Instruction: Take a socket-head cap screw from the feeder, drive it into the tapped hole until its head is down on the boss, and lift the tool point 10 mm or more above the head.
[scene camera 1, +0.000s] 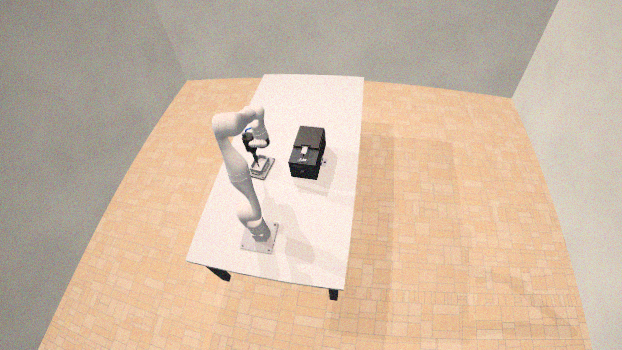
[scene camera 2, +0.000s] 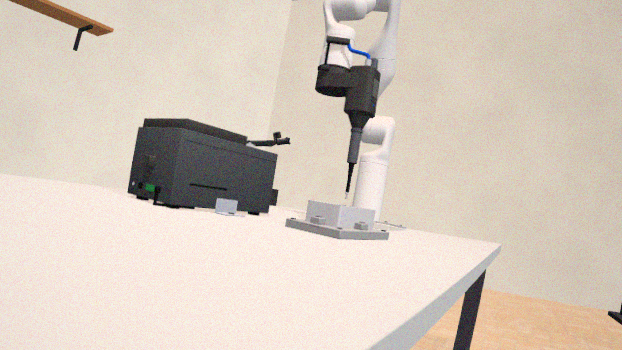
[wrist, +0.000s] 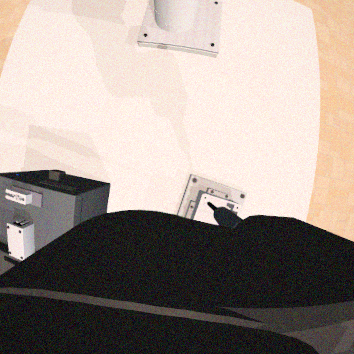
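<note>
My screwdriver (scene camera 1: 258, 164) (scene camera 2: 347, 195) (wrist: 210, 204) points down, its tip a little above the pale block. A small pale piece shows at the tip in scene camera 2; I cannot tell whether it is a screw or the bare bit. The pale block (scene camera 2: 322, 212) (wrist: 201, 212) sits on a grey base plate (scene camera 2: 320, 229) (wrist: 186, 196). The tapped hole and any screw head in it cannot be made out. The dark screw feeder (scene camera 1: 311, 137) (scene camera 2: 220, 167) (wrist: 92, 202) stands beside the block, apart from the tool.
The arm's mounting plate (scene camera 1: 250, 244) (wrist: 180, 46) is at the near end of the white table (scene camera 1: 315, 220) in scene camera 1. A small grey bracket (scene camera 2: 226, 206) stands by the feeder. A camera-like black arm (scene camera 2: 265, 142) sticks out from the feeder's top. A wooden shelf (scene camera 2: 65, 16) is on the wall.
</note>
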